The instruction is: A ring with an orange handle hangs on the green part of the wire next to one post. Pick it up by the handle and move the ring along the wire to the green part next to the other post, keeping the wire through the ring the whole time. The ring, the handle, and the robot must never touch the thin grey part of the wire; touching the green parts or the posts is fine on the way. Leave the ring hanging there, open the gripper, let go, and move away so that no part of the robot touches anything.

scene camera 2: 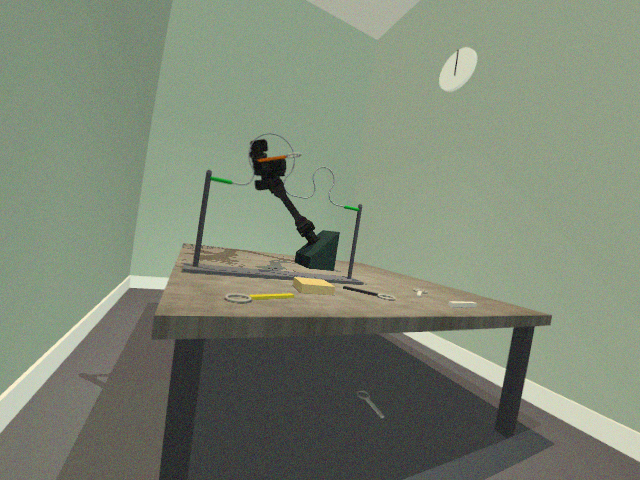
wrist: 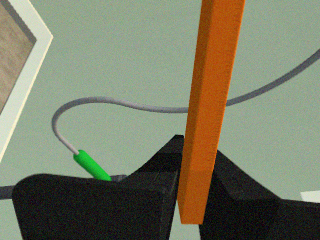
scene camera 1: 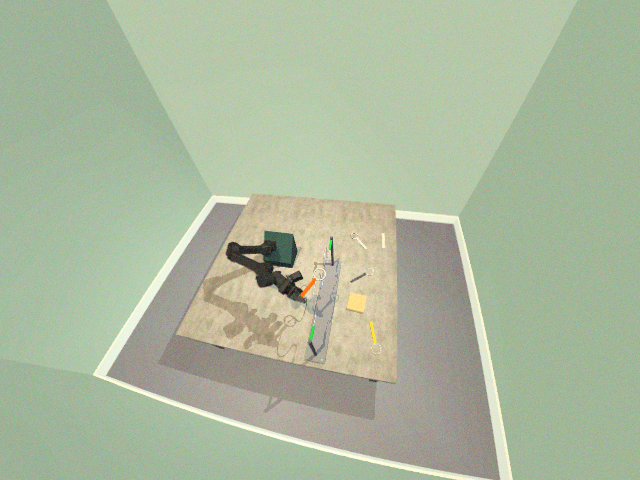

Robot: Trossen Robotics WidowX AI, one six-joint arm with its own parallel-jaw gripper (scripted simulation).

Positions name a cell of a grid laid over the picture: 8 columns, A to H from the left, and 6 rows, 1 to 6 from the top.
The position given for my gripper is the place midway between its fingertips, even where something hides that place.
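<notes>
You'd find my gripper (scene camera 2: D2) there, and I can see the gripper (wrist: E4) as well.
</notes>
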